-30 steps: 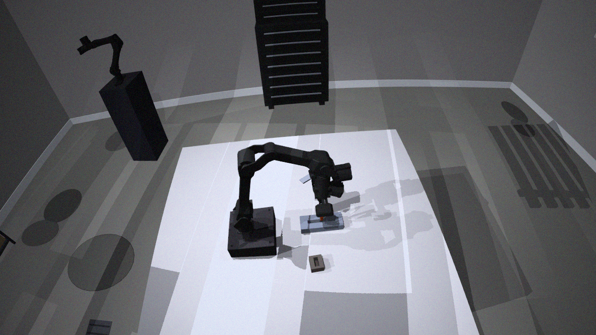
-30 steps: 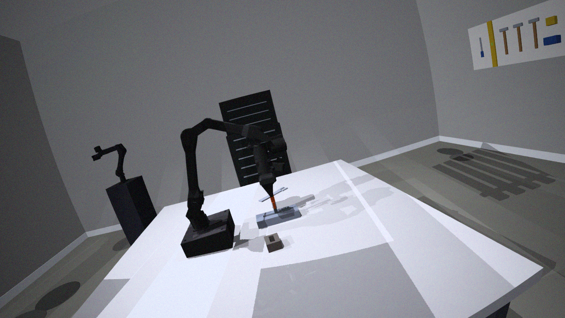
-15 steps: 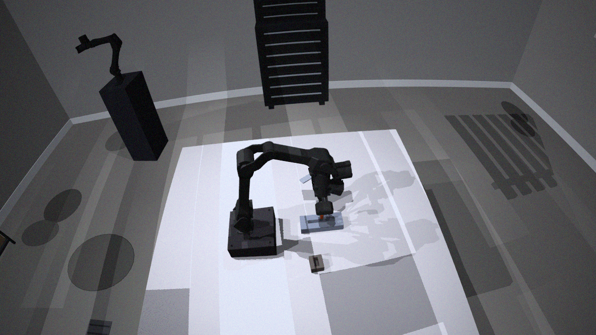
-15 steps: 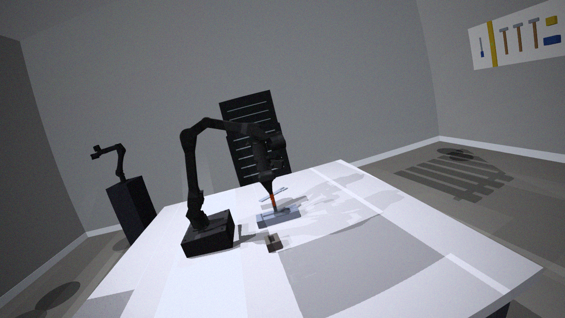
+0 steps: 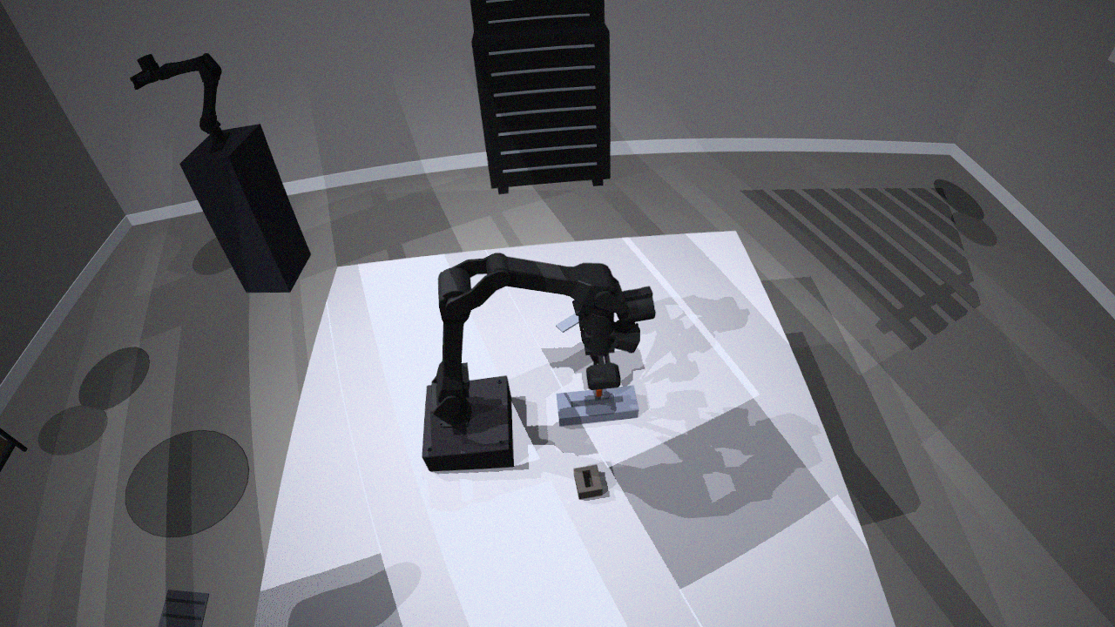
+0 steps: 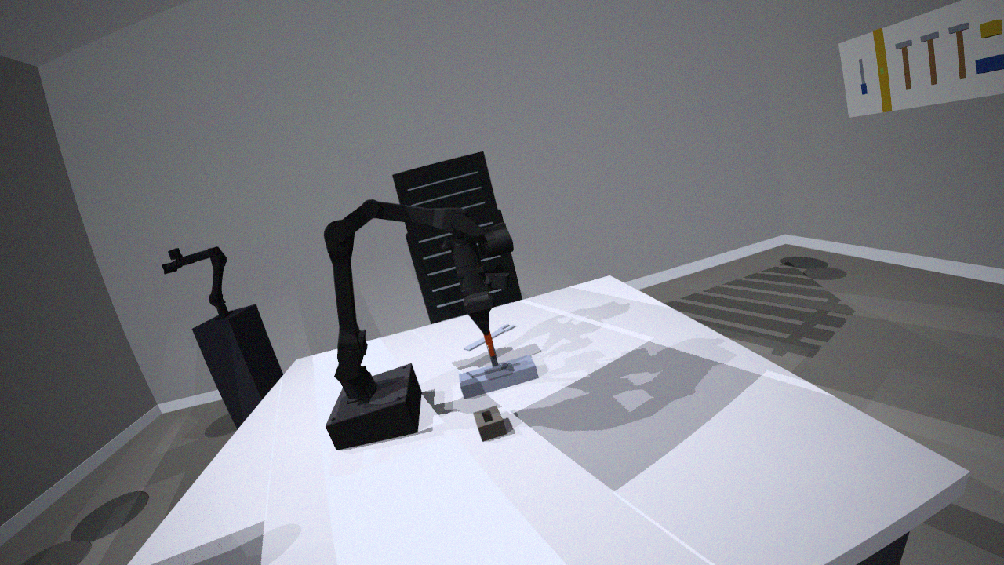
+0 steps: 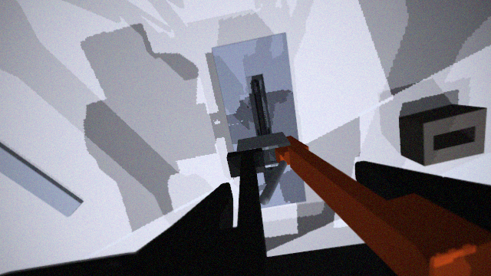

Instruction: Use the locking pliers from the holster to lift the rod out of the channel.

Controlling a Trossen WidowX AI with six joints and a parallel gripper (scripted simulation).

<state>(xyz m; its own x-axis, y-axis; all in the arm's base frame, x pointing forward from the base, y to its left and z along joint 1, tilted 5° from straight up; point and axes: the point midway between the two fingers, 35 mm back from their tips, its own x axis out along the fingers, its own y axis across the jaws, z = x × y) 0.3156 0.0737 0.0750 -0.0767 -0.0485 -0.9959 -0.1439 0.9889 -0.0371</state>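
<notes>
Now: gripper tip 12 cm above the channel block. From my gripper tip the other things lie so: thin grey plate (33 cm to the left, 14 cm below, 1 cm behind); then tan holster (19 cm to the right, 13 cm below, 2 cm behind).
</notes>
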